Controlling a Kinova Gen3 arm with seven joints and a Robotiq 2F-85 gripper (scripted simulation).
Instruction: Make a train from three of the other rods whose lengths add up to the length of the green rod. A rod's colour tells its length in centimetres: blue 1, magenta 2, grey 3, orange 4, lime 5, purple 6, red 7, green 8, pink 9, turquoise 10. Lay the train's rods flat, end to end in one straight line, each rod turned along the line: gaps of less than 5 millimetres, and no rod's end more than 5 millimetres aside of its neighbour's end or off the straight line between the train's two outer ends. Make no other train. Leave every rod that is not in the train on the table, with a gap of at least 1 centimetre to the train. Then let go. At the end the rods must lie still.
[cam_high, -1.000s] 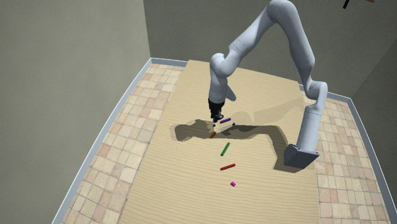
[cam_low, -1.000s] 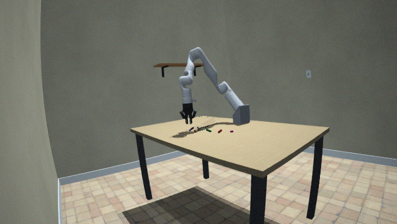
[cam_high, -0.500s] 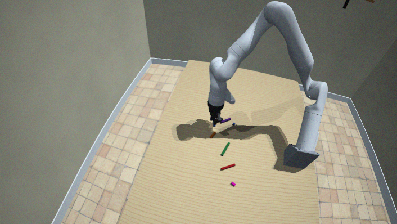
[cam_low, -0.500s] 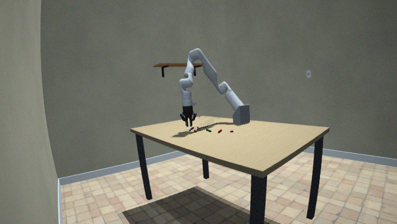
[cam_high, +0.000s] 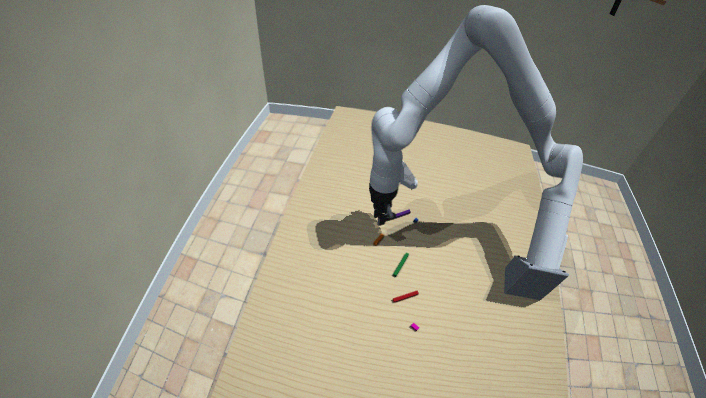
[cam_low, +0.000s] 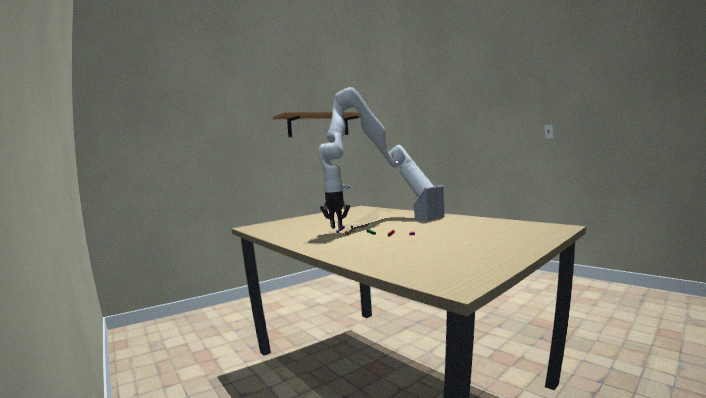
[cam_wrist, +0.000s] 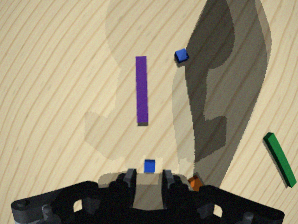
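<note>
The orange rod lies 10 mm behind my hand, 60 mm to the left of it and 30 mm below it. Also, from my hand: green rod 80 mm behind, 130 mm to the left, 30 mm below; then red rod 100 mm behind, 220 mm to the left, 30 mm below; then purple rod 60 mm behind, 50 mm to the right, 30 mm below.
</note>
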